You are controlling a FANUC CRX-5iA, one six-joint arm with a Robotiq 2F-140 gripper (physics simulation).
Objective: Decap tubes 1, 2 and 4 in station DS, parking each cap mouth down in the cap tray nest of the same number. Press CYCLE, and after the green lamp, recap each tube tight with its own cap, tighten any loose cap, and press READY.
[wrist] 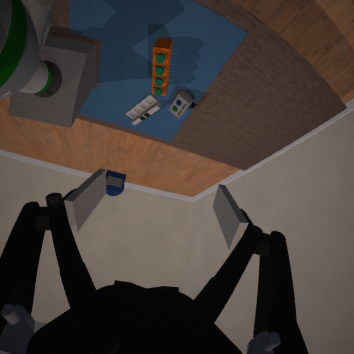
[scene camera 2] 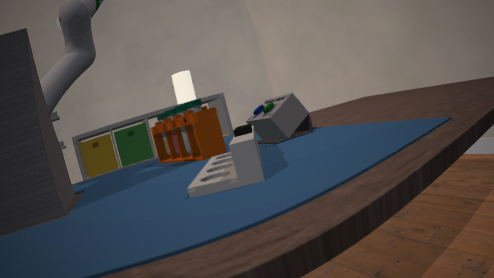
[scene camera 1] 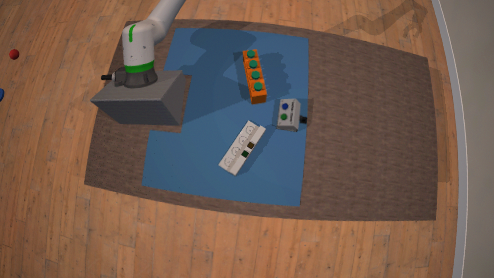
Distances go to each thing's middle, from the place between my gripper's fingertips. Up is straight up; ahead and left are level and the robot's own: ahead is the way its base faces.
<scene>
Right now the grey button box (scene camera 2: 279, 119) is 15 cm ahead of my hand, 38 cm to the right of it and 62 cm below it.
</scene>
